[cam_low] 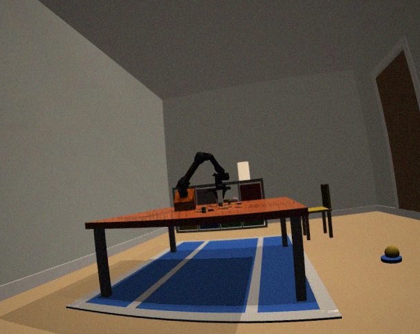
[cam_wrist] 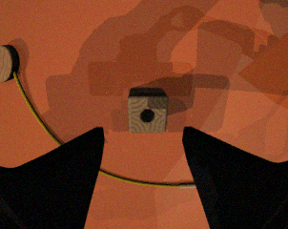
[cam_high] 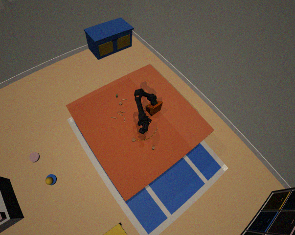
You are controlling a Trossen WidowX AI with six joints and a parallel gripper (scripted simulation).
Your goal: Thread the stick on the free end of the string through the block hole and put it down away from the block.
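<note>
The wooden block lies 4 cm below my gripper tip. From my gripper tip the other things lie so: green object: 57 cm to the right, 4 cm below, 2 cm behind; then thin wooden stick: 11 cm behind, 7 cm to the left, 6 cm below.
</note>
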